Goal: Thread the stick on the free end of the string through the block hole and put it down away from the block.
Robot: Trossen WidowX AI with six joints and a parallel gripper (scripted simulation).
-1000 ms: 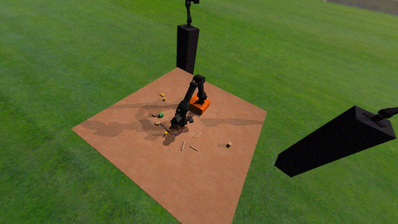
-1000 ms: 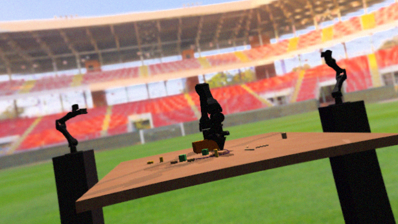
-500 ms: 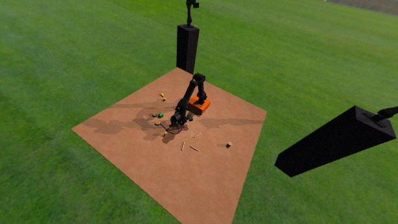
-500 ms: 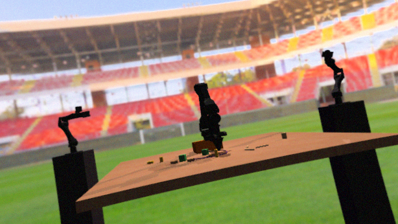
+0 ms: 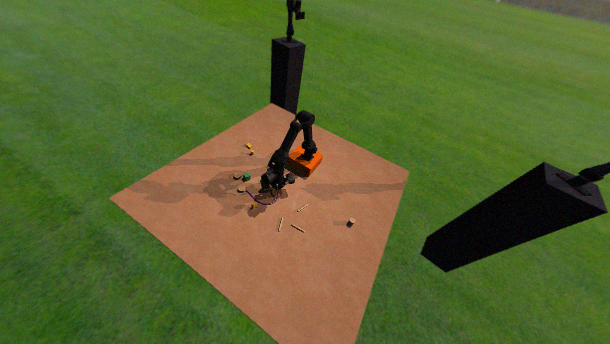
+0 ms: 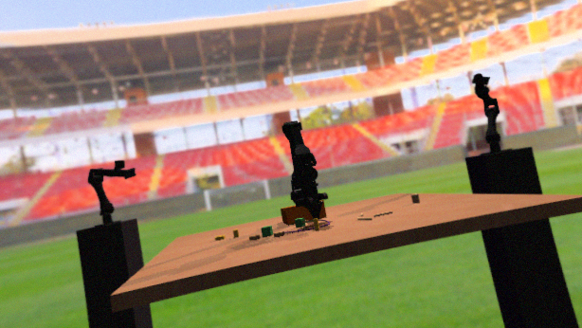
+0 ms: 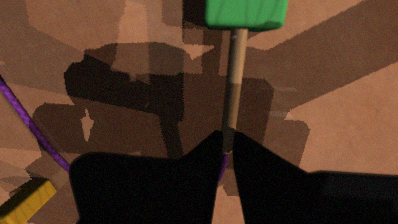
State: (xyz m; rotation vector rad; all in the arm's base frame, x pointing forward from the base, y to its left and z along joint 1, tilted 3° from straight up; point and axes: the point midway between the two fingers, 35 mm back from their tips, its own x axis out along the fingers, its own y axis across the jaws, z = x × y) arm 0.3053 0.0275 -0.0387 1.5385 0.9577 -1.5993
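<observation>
Right now my gripper tip is 20 cm to the left of the green cube and 6 cm short of it. Also, from my gripper tip: yellow piece (17 cm ahead, 1 cm to the right, 1 cm above); thin wooden stick (1 cm to the right, 1 cm behind); round wooden button (15 cm to the right, 14 cm ahead, 1 cm below).
</observation>
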